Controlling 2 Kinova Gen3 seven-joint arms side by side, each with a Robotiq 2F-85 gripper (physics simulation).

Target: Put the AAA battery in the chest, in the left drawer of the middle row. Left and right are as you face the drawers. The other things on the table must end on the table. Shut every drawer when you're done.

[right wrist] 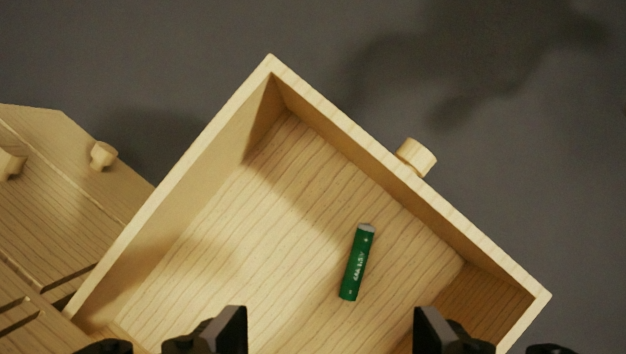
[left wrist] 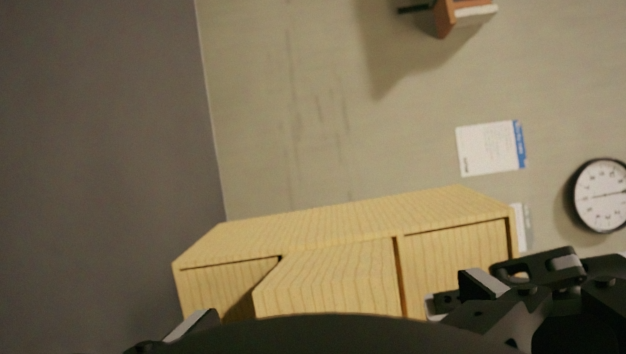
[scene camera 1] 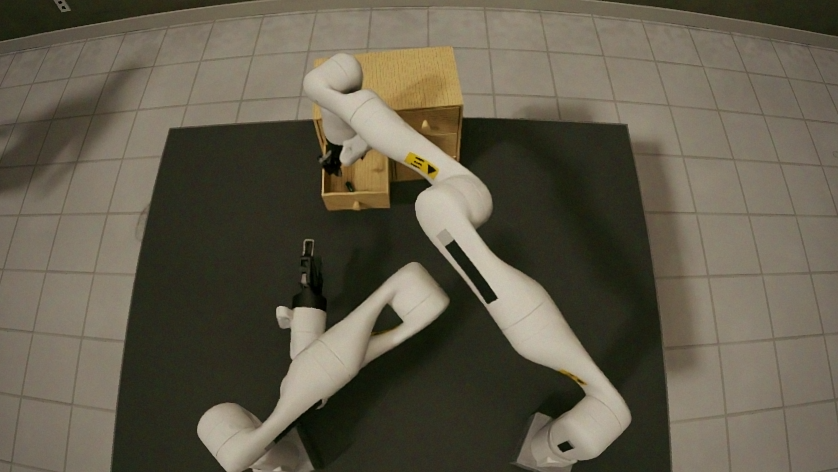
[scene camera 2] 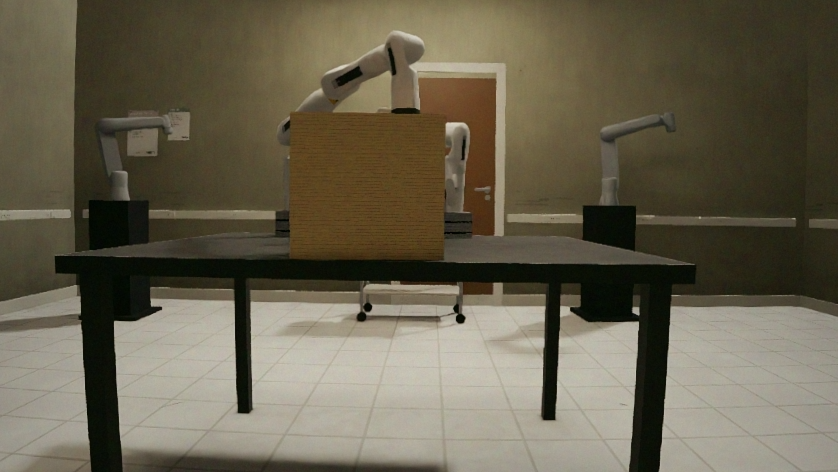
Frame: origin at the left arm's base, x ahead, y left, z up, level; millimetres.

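Seen in the pictures: left gripper, fingertip midpoint: (scene camera 1: 313, 248); right gripper, fingertip midpoint: (right wrist: 330, 333); left arm's base at its link origin: (scene camera 1: 278, 454) (scene camera 2: 450, 211); right arm's base at its link origin: (scene camera 1: 551, 446).
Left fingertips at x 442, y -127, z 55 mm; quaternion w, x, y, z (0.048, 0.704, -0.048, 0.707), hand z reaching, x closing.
Note:
Offsets run from my left fingertips to a thing's top centre. Level surfaces: height alone.
The green AAA battery @(dy -90, dx +159, dz -39 mm) (scene camera 1: 350, 186) (right wrist: 357, 265) lies on the floor of the pulled-out left drawer @(dy -111, dx +186, dz +48 mm) (scene camera 1: 356, 201) (left wrist: 330, 285) (right wrist: 350, 129), in the chest's middle row. The wooden chest @(dy -200, dx +319, dz +155 mm) (scene camera 1: 436, 79) (scene camera 2: 366, 187) (left wrist: 350, 220) stands at the table's far edge in scene camera 1. My right gripper (scene camera 1: 331, 165) (right wrist: 330, 333) is open above the drawer, with the battery loose below and apart from its fingers. My left gripper (scene camera 1: 308, 245) (left wrist: 340, 318) is open, out in front of the drawer and apart from it. The left drawers above and below look shut in the left wrist view.
The right arm (scene camera 1: 516, 293) stretches diagonally over the dark table @(dz -154 mm) (scene camera 1: 586, 175) (scene camera 2: 527, 249) and hides part of the chest's front in scene camera 1. The left arm (scene camera 1: 322, 363) is bent over the table's lower left part. In scene camera 2 the chest hides both grippers.

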